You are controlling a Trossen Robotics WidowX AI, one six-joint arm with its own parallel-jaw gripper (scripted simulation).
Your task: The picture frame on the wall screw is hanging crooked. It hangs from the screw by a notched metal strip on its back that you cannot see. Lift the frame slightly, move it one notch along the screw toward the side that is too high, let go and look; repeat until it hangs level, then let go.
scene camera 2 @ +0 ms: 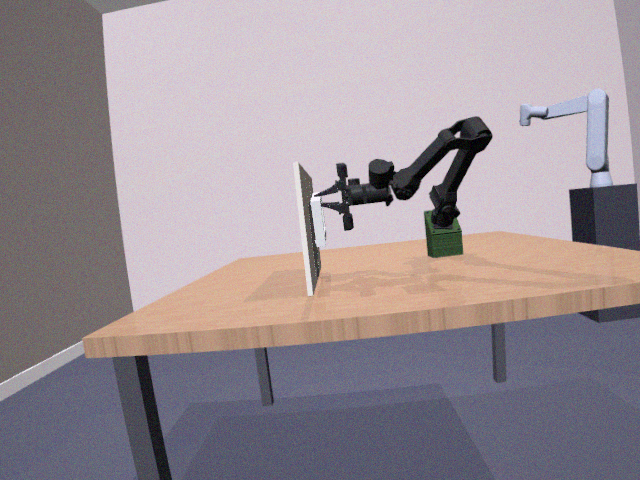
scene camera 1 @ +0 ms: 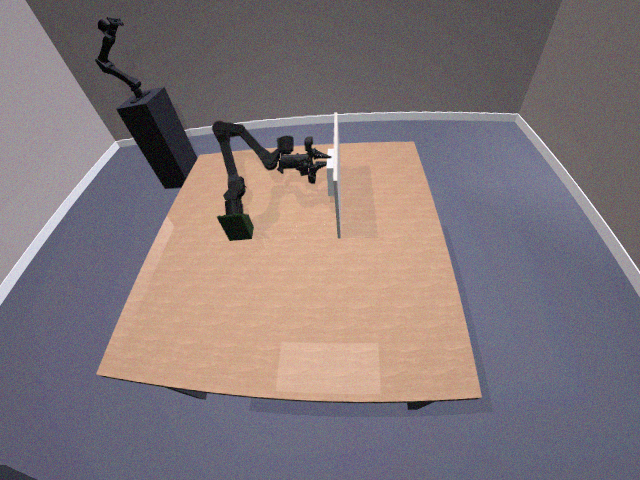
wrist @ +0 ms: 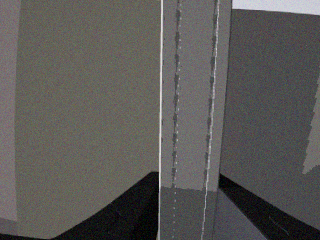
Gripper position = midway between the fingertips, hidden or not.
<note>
The gripper (scene camera 2: 314, 200) carries a white picture frame (wrist: 232, 87). Further things: a white wall panel (scene camera 2: 304, 189).
The gripper also shows in scene camera 1 (scene camera 1: 332, 159) and in the wrist view (wrist: 184, 182).
</note>
